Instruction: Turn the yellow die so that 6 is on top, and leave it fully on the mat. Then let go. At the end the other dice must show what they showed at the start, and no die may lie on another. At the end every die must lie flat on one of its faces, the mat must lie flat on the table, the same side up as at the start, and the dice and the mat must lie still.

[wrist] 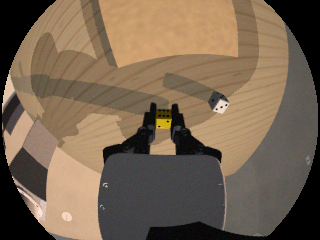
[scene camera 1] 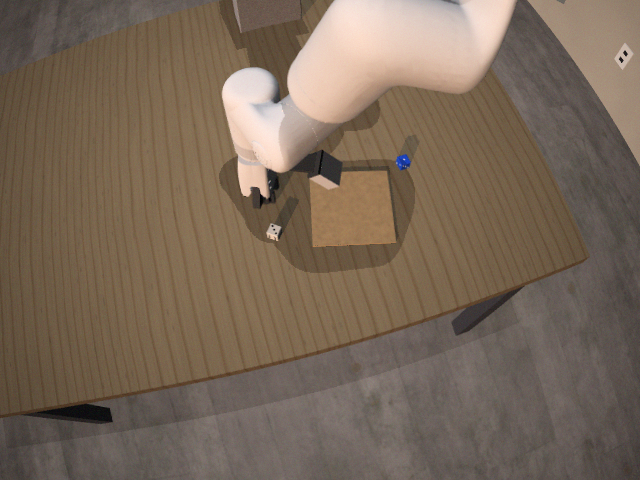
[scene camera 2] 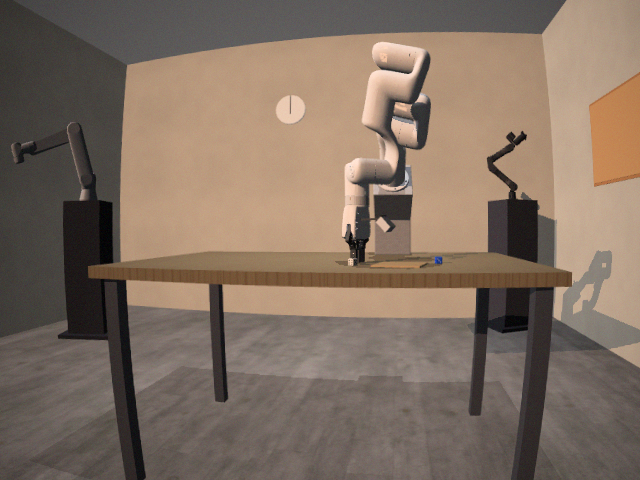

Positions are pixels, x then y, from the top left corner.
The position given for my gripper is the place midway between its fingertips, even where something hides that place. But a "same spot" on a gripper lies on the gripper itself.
Scene:
my gripper: wrist 163, 111; scene camera 1; scene camera 2
same spot on my gripper: (scene camera 1: 258, 199) = (scene camera 2: 349, 234)

